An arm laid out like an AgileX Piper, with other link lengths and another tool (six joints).
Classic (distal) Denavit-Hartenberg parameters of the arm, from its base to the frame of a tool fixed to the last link. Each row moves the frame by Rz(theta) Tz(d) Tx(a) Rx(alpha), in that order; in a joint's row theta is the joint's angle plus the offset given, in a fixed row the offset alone. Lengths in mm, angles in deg.
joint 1: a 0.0; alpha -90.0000; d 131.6; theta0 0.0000
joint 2: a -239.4; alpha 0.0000; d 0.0; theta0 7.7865
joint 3: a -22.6; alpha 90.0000; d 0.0; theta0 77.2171
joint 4: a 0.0; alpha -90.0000; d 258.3; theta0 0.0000
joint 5: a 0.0; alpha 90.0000; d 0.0; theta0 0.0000
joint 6: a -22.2; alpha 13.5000; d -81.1; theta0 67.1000
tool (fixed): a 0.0; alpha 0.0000; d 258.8; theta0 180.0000
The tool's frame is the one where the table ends.
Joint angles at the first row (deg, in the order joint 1, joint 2, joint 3, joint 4, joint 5, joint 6):
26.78 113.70 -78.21 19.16 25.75 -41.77
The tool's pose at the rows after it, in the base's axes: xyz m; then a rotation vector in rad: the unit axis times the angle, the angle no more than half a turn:
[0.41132 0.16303 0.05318 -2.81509 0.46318 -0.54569]
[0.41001 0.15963 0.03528 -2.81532 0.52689 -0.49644]
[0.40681 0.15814 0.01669 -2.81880 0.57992 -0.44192]
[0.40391 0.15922 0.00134 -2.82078 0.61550 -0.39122]
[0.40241 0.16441 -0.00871 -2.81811 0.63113 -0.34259]
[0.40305 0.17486 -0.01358 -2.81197 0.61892 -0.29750]
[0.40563 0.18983 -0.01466 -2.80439 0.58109 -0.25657]
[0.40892 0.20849 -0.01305 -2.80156 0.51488 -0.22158]
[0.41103 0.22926 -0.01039 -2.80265 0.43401 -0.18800]
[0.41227 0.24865 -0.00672 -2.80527 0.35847 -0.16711]
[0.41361 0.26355 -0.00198 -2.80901 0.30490 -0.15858]
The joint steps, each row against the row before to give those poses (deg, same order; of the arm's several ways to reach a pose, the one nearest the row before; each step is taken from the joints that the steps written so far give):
-0.89 1.66 -0.03 1.61 -1.43 0.50
-0.61 2.39 -0.09 1.65 -0.76 0.54
-0.31 2.51 -0.15 1.67 -0.53 0.38
-0.07 2.33 -0.60 1.71 -0.04 -0.02
0.21 2.08 -1.45 1.75 0.85 -0.28
0.56 1.97 -2.56 1.72 1.80 -0.64
0.88 2.08 -3.65 1.46 2.59 -0.80
1.24 2.27 -4.60 0.74 3.22 -0.72
1.55 2.44 -5.15 0.14 3.63 -0.39
1.60 2.23 -4.95 -0.53 3.19 0.21
1.30 1.79 -4.38 -1.12 2.60 0.97

